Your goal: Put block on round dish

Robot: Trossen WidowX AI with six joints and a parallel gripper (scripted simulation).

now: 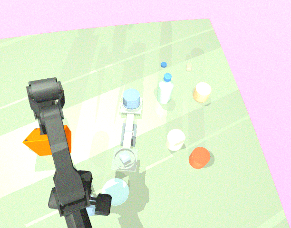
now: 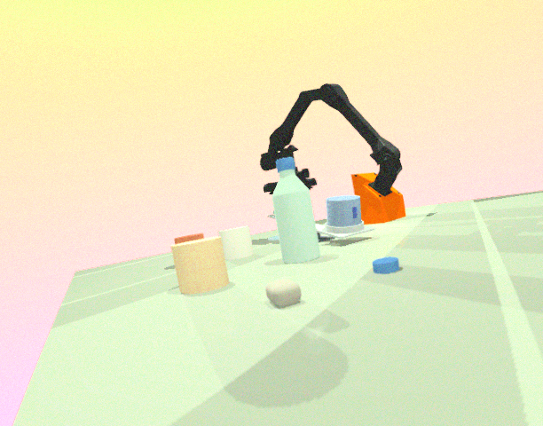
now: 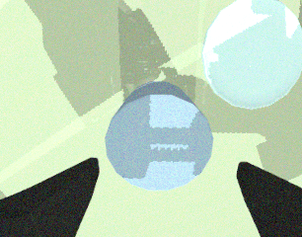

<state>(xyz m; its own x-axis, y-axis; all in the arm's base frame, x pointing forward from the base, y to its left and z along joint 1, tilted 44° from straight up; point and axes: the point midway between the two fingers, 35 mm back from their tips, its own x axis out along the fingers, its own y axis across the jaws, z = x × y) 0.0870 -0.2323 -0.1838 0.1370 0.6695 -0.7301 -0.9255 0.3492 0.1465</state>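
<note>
Now: gripper tip 160 mm short of the pale blue-white block and 130 mm to the right of it. The rest, counted from my gripper tip: round white dish 100 mm ahead, 30 mm to the left, 80 mm below; then white balance 210 mm ahead, 240 mm to the left, 60 mm below; then white cylinder 390 mm ahead, 180 mm to the left, 50 mm below.
</note>
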